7 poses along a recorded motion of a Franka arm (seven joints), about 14 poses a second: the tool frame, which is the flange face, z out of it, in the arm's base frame.
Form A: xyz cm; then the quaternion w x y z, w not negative.
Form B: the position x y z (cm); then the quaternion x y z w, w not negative. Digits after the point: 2 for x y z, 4 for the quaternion.
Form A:
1: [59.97 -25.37 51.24 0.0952 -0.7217 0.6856 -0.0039]
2: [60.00 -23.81 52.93 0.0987 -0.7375 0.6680 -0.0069]
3: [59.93 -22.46 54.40 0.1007 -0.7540 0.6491 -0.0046]
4: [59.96 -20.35 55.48 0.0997 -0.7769 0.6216 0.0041]
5: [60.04 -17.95 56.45 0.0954 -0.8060 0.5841 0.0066]
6: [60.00 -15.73 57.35 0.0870 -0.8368 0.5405 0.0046]
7: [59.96 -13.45 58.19 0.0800 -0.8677 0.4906 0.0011]
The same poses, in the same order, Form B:
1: [59.97 -25.37 51.24 -0.7217 0.6856 -0.0039 0.0952]
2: [60.00 -23.81 52.93 -0.7375 0.6680 -0.0069 0.0987]
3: [59.93 -22.46 54.40 -0.7540 0.6491 -0.0046 0.1007]
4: [59.96 -20.35 55.48 -0.7769 0.6216 0.0041 0.0997]
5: [60.04 -17.95 56.45 -0.8060 0.5841 0.0066 0.0954]
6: [60.00 -15.73 57.35 -0.8368 0.5405 0.0046 0.0870]
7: [59.96 -13.45 58.19 -0.8677 0.4906 0.0011 0.0800]
